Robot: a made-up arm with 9 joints.
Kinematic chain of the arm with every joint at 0, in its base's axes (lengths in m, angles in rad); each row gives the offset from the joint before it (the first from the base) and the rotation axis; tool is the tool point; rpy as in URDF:
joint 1: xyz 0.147 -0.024 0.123 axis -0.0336 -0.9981 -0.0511
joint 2: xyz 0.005 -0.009 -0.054 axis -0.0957 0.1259 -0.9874
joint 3: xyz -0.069 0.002 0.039 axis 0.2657 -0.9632 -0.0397
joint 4: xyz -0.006 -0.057 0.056 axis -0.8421 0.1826 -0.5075
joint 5: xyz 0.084 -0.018 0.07 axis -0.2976 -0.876 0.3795
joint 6: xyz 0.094 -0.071 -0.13 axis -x
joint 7: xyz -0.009 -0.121 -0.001 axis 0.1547 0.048 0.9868
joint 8: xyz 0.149 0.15 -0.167 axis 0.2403 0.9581 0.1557
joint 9: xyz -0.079 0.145 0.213 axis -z
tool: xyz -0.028 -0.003 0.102 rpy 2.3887 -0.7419 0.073
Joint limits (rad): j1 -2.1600..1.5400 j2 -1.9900..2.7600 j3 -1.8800..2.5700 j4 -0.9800..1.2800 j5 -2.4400..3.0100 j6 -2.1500..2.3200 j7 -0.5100..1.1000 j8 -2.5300..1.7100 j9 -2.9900..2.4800
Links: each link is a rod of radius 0.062 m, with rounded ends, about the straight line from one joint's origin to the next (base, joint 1, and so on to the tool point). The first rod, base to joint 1, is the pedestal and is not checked.
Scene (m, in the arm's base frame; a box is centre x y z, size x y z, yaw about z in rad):
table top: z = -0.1
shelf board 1: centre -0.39 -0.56 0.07 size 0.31 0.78 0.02 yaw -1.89
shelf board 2: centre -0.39 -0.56 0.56 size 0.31 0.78 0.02 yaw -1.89
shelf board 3: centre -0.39 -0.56 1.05 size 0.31 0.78 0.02 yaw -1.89
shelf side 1: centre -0.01 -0.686 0.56 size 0.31 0.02 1 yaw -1.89
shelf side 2: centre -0.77 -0.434 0.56 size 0.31 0.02 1 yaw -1.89
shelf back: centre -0.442 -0.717 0.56 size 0.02 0.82 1 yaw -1.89
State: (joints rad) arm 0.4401 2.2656 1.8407 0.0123 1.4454 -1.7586 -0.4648 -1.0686 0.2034
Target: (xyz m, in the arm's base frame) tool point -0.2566 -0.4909 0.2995
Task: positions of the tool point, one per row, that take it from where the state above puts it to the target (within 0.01 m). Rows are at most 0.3 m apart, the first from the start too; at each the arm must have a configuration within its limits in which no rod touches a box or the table.
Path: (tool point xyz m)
1: 0.4336 0.0651 0.2300
2: 0.3747 -0.1114 0.3862
3: 0.2033 -0.2881 0.4712
4: -0.0306 -0.4247 0.4400
5: -0.2566 -0.4909 0.2995

